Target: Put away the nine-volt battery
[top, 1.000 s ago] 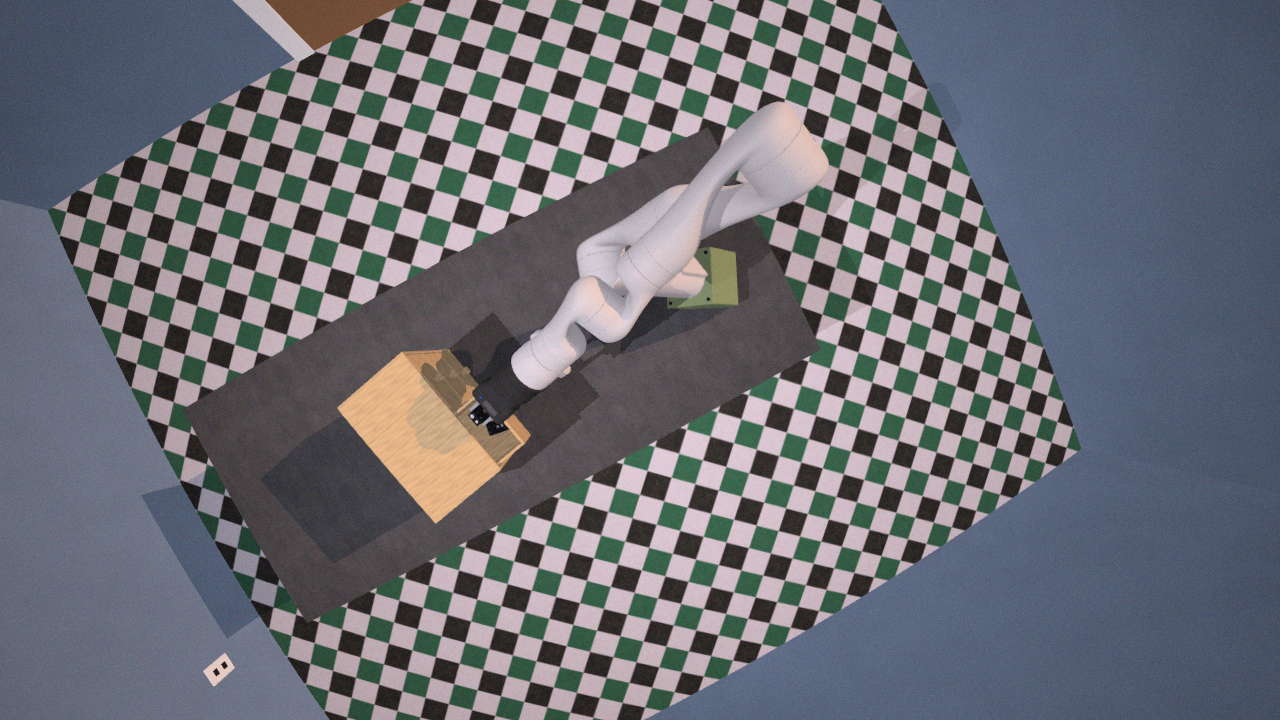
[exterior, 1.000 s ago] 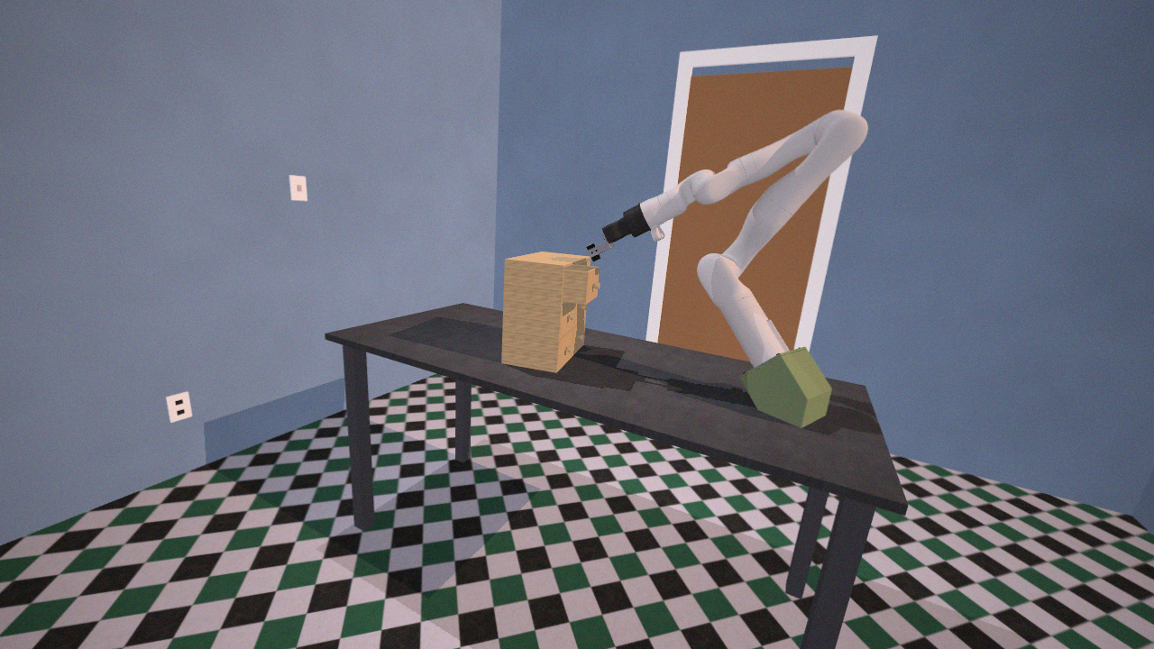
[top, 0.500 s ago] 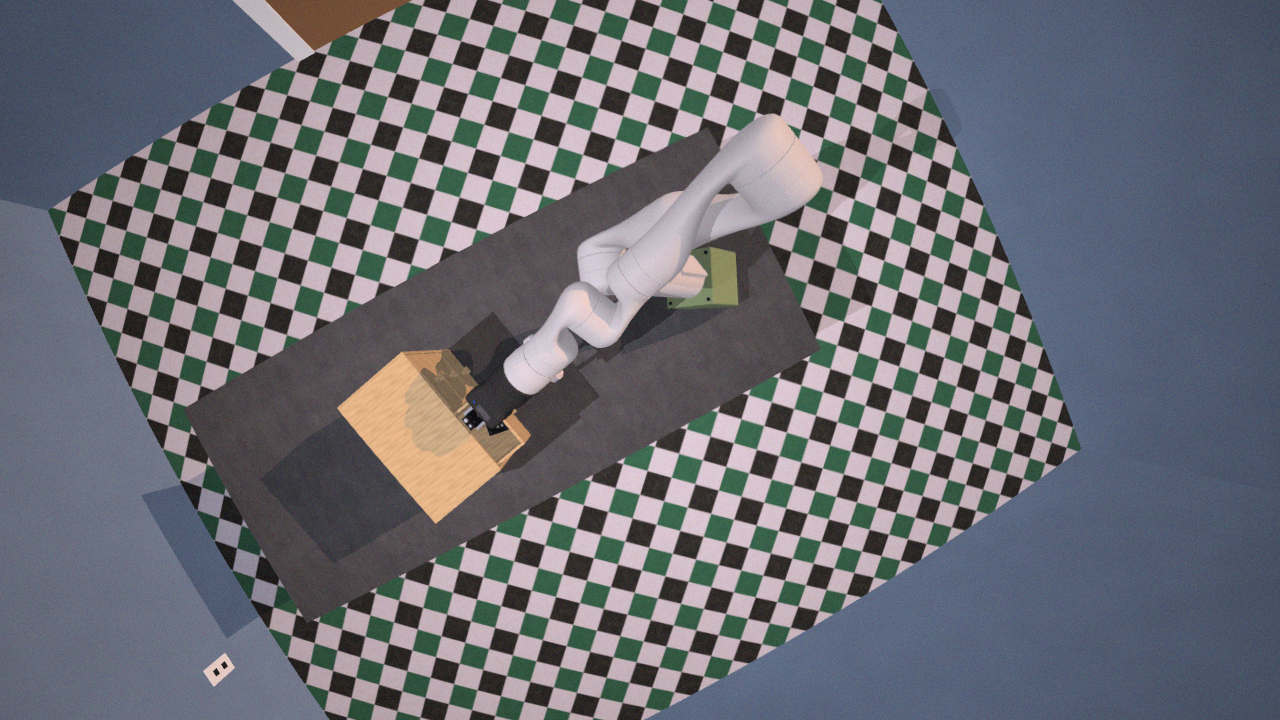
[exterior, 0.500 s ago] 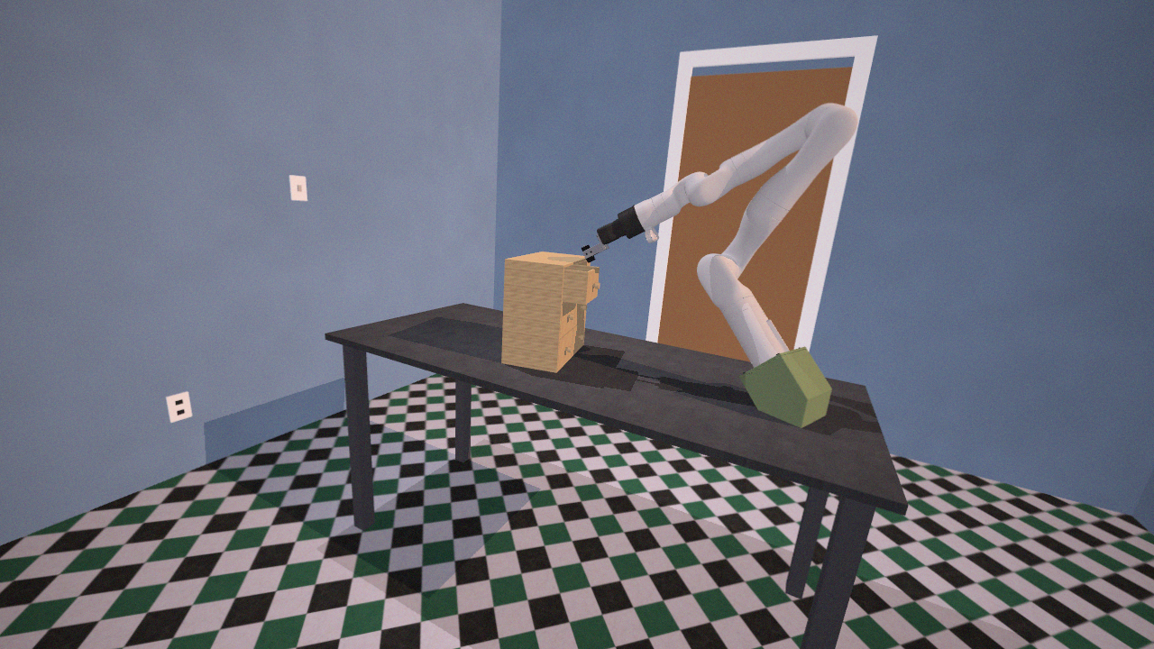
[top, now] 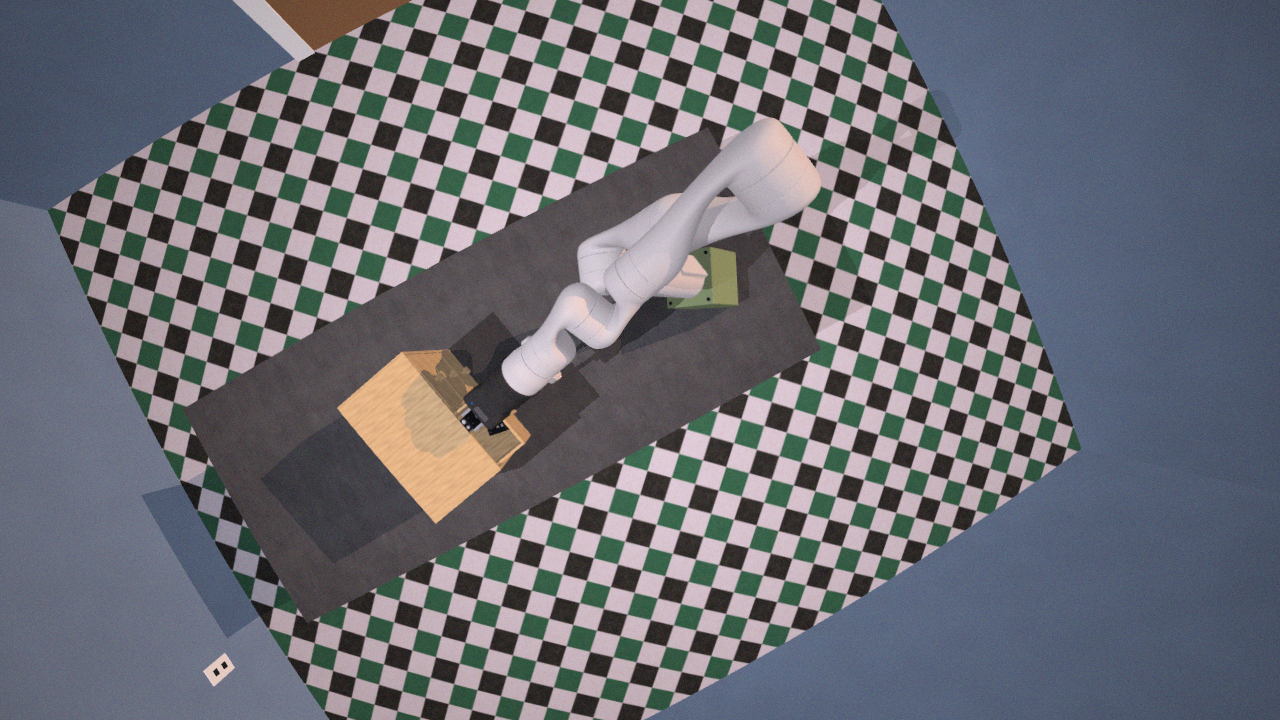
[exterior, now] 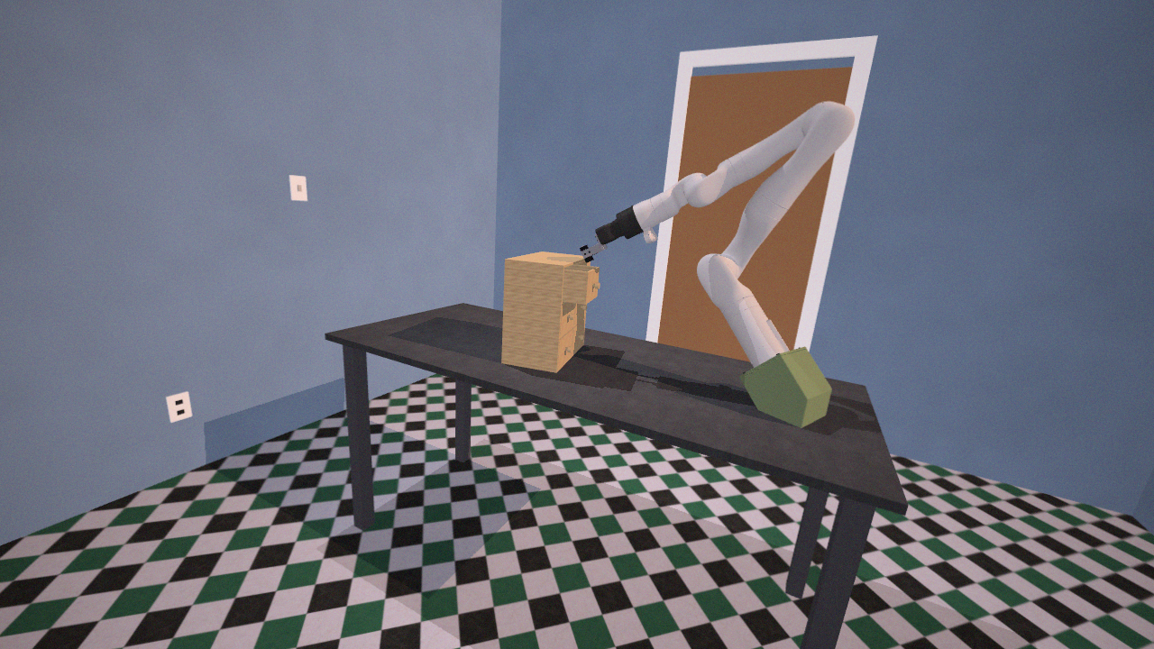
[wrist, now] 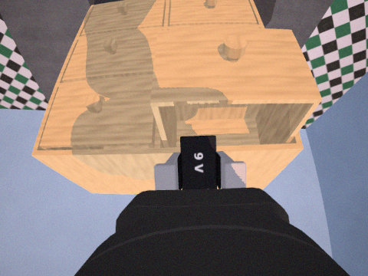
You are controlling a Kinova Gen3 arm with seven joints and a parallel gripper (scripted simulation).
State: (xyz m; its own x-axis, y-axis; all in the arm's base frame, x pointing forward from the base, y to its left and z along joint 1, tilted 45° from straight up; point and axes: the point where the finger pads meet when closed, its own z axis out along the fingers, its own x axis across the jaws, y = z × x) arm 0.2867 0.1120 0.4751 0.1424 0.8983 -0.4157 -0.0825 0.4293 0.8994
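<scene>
The black nine-volt battery is 1 cm ahead of my hand.
</scene>
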